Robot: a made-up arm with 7 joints. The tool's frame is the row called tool.
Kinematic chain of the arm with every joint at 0, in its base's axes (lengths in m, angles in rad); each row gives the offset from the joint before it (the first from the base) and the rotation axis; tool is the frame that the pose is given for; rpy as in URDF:
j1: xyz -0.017 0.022 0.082 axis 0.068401 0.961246 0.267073
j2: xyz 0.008 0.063 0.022 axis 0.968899 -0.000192 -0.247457
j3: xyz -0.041 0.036 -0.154 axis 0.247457 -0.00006 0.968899
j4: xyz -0.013 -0.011 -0.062 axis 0.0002 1 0.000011
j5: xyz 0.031 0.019 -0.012 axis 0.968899 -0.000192 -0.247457
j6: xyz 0.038 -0.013 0.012 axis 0.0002 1 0.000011
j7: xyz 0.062 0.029 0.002 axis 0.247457 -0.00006 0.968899
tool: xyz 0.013 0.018 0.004 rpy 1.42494 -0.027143 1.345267
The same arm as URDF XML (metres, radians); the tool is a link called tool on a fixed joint. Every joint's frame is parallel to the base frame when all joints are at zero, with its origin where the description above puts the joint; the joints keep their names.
<robot name="arm">
<joint name="j1" type="continuous"><parent link="base_link"/><child link="link1"/><origin xyz="-0.017 0.022 0.082" rpy="0 0 0"/><axis xyz="0.068403 0.961235 0.26711"/></joint>
<joint name="j2" type="continuous"><parent link="link1"/><child link="link2"/><origin xyz="0.008 0.063 0.022" rpy="0 0 0"/><axis xyz="0.968889 -0.0002 -0.247497"/></joint>
<joint name="j3" type="continuous"><parent link="link2"/><child link="link3"/><origin xyz="-0.041 0.036 -0.154" rpy="0 0 0"/><axis xyz="0.247497 -0.0001 0.968889"/></joint>
<joint name="j4" type="continuous"><parent link="link3"/><child link="link4"/><origin xyz="-0.013 -0.011 -0.062" rpy="0 0 0"/><axis xyz="0.0002 1 0"/></joint>
<joint name="j5" type="continuous"><parent link="link4"/><child link="link5"/><origin xyz="0.031 0.019 -0.012" rpy="0 0 0"/><axis xyz="0.968889 -0.0002 -0.247497"/></joint>
<joint name="j6" type="continuous"><parent link="link5"/><child link="link6"/><origin xyz="0.038 -0.013 0.012" rpy="0 0 0"/><axis xyz="0.0002 1 0"/></joint>
<joint name="j7" type="continuous"><parent link="link6"/><child link="link7"/><origin xyz="0.062 0.029 0.002" rpy="0 0 0"/><axis xyz="0.247497 -0.0001 0.968889"/></joint>
<joint name="tool_joint" type="fixed"><parent link="link7"/><child link="tool"/><origin xyz="0.013 0.018 0.004" rpy="1.4249 -0.0271 1.3453"/></joint>
<link name="base_link"/>
<link name="link1"/>
<link name="link2"/>
<link name="link3"/>
<link name="link4"/>
<link name="link5"/>
<link name="link6"/>
<link name="link7"/>
<link name="tool"/>
</robot>

